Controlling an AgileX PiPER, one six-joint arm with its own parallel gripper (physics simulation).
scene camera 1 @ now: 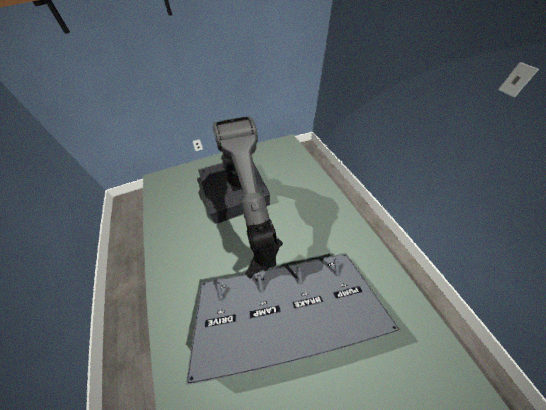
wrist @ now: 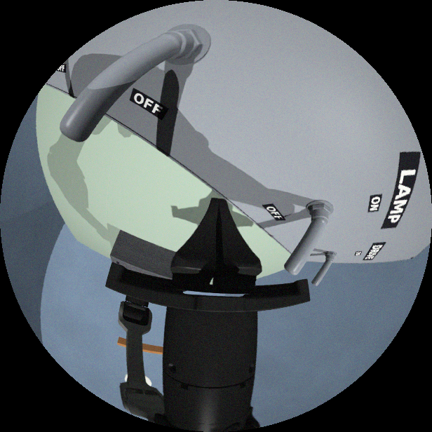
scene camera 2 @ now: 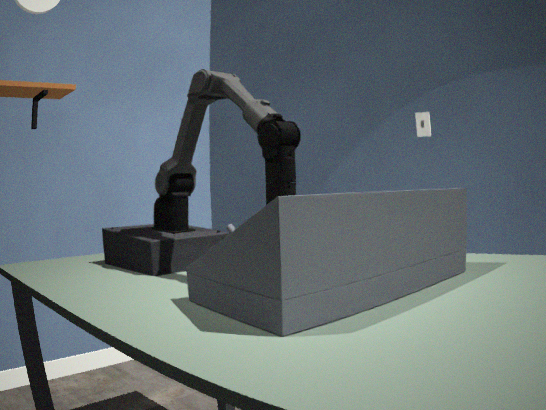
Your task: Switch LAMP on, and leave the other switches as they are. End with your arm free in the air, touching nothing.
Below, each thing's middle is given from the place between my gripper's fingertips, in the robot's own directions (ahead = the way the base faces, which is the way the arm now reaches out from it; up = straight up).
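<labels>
Grey sloped switch panel (scene camera 2: pixel 302 261): my hand is 20 mm below it, 10 mm to the left of it and 150 mm short of it.
</labels>
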